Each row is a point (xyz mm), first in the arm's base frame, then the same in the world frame.
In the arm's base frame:
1: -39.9 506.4 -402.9
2: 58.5 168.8 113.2
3: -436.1 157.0 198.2
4: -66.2 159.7 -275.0
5: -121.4 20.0 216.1
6: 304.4 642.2 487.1
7: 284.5 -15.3 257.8
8: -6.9 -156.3 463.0
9: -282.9 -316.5 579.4
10: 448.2 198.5 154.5
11: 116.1 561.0 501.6
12: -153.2 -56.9 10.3
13: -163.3 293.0 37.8
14: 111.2 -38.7 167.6
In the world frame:
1: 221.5 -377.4 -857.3
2: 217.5 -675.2 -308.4
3: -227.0 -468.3 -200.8
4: 65.2 -666.7 -686.6
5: 2.4 -723.4 -180.1
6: 671.4 -318.1 -6.9
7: 358.7 -923.4 -152.3
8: 55.3 -907.8 81.4
9: -250.3 -924.3 228.7
10: 586.2 -809.8 -288.3
11: 468.6 -310.1 25.8
12: -77.4 -798.4 -373.2
13: 61.6 -476.3 -388.6
14: 183.9 -879.4 -231.2

